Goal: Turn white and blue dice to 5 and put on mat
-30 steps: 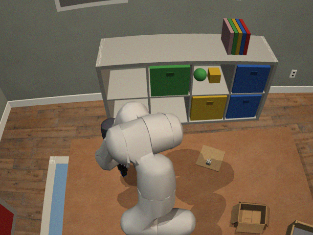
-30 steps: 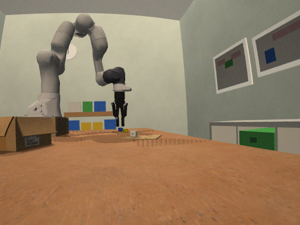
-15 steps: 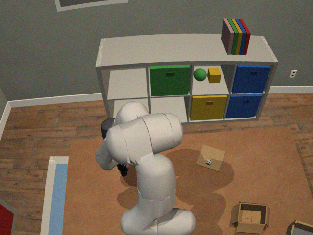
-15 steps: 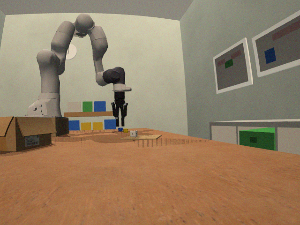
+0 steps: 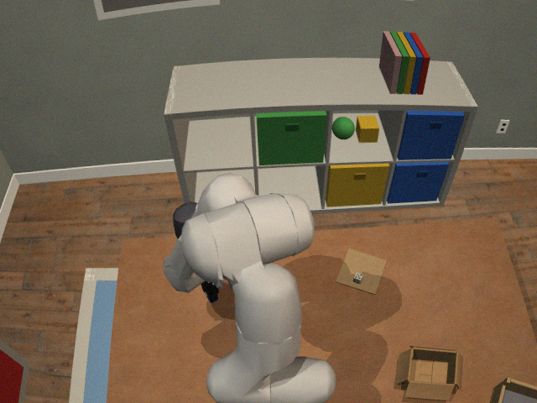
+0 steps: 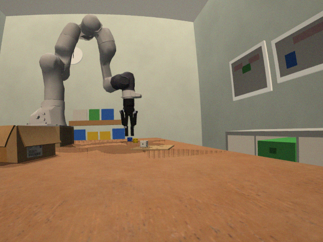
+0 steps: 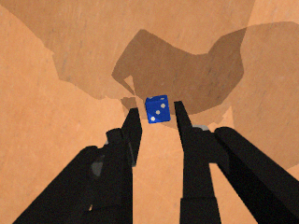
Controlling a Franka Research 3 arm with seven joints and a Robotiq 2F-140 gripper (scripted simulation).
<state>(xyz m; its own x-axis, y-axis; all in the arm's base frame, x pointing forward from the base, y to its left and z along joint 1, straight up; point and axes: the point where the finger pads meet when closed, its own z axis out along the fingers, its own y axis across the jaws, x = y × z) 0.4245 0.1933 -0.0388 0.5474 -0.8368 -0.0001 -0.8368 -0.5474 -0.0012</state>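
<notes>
Right now my hand is 5 cm above the blue die. Round my hand: tan mat 49 cm to the right, 9 cm ahead, 6 cm below; yellow die 17 cm to the right, 5 cm below, 3 cm ahead; white die 47 cm to the right, 6 cm ahead, 5 cm below.
</notes>
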